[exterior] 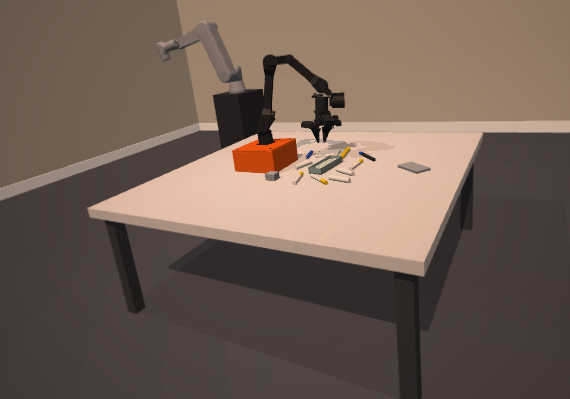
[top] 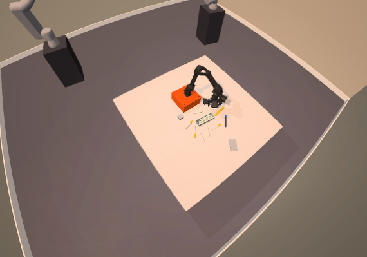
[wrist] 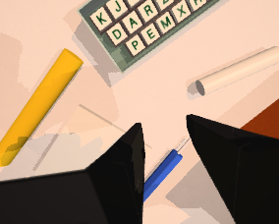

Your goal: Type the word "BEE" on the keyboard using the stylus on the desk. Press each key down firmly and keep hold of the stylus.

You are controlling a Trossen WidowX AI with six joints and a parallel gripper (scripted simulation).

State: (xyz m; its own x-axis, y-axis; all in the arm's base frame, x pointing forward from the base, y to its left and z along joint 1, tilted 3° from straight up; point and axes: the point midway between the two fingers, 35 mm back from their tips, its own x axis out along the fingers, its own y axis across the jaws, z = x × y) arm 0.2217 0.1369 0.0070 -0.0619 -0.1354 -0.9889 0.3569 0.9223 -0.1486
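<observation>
Right now my gripper tip is 100 mm past the blue stylus, 10 mm to the right of it and 80 mm above it. Also, from my gripper tip: grey stylus tip (80 mm behind, 20 mm to the right, 80 mm below); yellow marker (50 mm ahead, 110 mm to the left, 70 mm below); black pen (150 mm ahead, 110 mm to the left, 80 mm below).
</observation>
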